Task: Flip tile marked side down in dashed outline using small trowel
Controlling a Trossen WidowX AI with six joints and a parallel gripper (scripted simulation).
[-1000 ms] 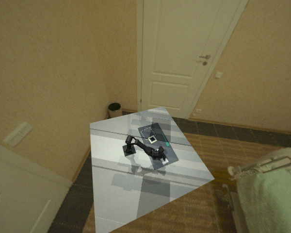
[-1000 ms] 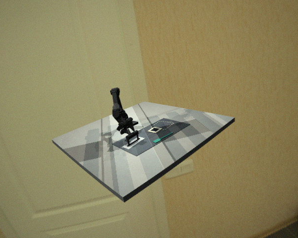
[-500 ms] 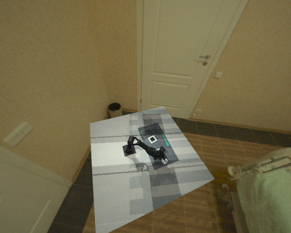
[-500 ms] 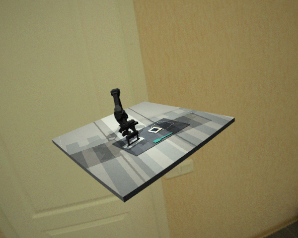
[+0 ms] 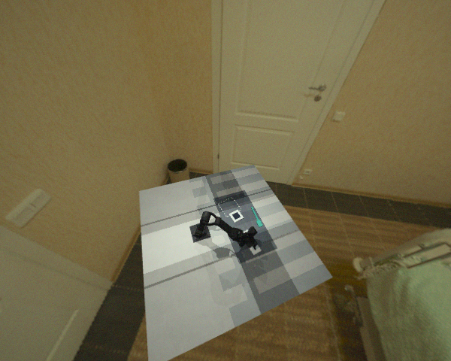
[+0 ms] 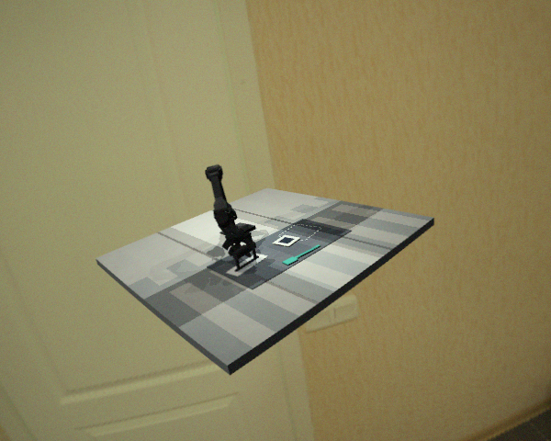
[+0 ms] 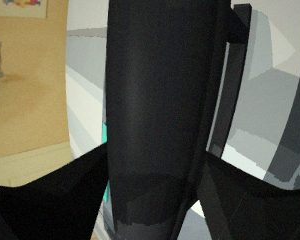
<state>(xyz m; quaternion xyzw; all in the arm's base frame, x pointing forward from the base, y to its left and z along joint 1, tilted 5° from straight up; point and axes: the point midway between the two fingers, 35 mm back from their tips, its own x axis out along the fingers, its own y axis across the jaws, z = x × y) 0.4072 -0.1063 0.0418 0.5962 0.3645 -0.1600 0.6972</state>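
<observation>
Right now my gripper tip is 170 mm to the right of the dark mat, 70 mm above it and 40 mm past it. The rest, counted from my gripper tip: tile (230 mm to the left, 80 mm behind, 40 mm below).
</observation>
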